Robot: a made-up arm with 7 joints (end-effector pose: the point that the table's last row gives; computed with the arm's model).
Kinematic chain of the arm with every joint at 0, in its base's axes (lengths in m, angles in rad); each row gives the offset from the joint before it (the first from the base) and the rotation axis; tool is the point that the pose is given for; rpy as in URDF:
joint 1: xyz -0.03 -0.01 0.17 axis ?
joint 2: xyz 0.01 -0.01 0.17 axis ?
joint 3: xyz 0 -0.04 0.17 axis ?
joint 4: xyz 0 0.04 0.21 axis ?
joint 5: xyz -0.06 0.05 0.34 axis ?
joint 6: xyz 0.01 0 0.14 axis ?
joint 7: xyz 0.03 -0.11 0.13 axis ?
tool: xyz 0.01 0.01 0 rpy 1.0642 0.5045 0.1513
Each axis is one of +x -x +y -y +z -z.
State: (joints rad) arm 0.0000 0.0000 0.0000 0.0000 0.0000 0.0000 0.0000
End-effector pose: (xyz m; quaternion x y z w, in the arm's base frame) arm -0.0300 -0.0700 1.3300 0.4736 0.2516 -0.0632 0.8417
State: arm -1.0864 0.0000 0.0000 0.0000 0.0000 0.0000 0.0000
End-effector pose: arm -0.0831 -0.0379 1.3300 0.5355 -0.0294 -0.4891 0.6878
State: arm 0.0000 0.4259 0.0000 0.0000 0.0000 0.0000 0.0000
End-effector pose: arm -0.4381 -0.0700 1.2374 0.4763 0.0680 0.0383 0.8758
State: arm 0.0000 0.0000 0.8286 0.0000 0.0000 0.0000 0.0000
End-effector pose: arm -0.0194 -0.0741 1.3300 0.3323 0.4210 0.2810 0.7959
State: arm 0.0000 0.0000 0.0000 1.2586 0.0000 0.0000 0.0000
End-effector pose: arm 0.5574 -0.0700 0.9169 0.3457 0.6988 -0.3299 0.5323
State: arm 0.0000 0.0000 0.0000 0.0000 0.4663 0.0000 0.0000
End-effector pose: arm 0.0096 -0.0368 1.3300 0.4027 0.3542 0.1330 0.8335
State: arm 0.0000 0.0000 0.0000 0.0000 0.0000 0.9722 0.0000
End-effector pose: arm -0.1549 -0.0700 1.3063 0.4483 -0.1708 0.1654 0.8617
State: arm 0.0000 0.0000 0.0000 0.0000 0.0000 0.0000 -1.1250
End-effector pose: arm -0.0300 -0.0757 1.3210 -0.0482 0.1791 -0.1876 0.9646
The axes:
joint 1: +z
joint 2: -y
joint 3: +z
joint 4: +y
joint 5: +z
joint 6: -y
joint 7: +x

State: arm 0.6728 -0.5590 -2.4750 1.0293 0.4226 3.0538 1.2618
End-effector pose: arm 0.2010 -0.0761 0.9718 -0.0212 -0.3238 0.3650 0.8726
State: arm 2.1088 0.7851 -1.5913 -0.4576 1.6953 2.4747 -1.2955
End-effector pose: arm 0.1737 -0.5048 0.8949 0.8876 -0.4333 0.1546 0.0215
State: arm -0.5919 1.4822 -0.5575 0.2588 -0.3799 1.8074 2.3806
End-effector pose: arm -0.7632 0.5137 0.3566 -0.1341 -0.2614 0.7928 0.5340
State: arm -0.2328 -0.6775 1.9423 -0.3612 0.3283 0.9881 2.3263
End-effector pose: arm 0.5699 -0.4753 0.9413 -0.2282 -0.3870 -0.4212 0.7878
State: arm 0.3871 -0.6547 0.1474 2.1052 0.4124 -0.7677 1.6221
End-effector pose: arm 0.2621 0.1680 0.0944 0.1180 -0.2852 0.9291 0.2036
